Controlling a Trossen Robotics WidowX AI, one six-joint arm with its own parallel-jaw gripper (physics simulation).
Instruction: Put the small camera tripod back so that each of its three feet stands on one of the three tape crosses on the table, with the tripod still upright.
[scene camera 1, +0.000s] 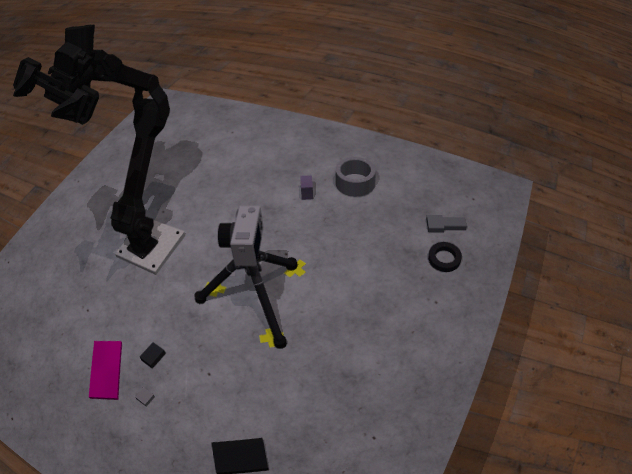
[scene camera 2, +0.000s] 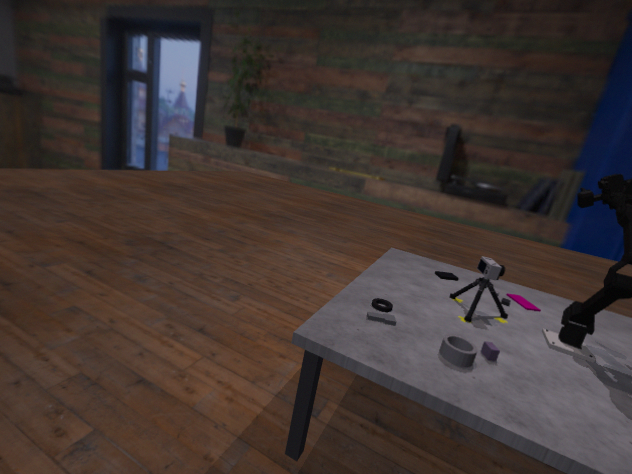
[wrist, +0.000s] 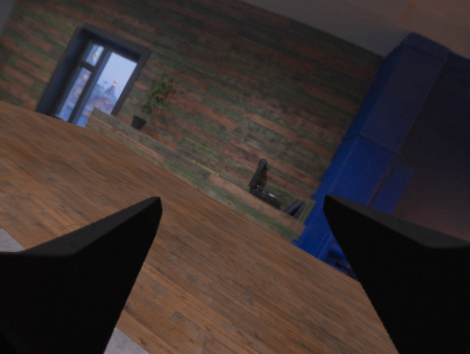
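Observation:
The small tripod stands upright with a light grey camera on top. Three yellow tape crosses lie at its feet. In scene camera 1, the right foot overlaps the upper left of the right cross. The left foot is beside the left cross, toward the lower left. The front foot is at the right edge of the front cross. My gripper is open and empty, raised high at the upper left of scene camera 1, away from the tripod.
Behind the tripod are a purple block and a grey ring. A grey bar and black ring lie right. A magenta plate, a dark block, a small grey piece and a black plate lie nearer.

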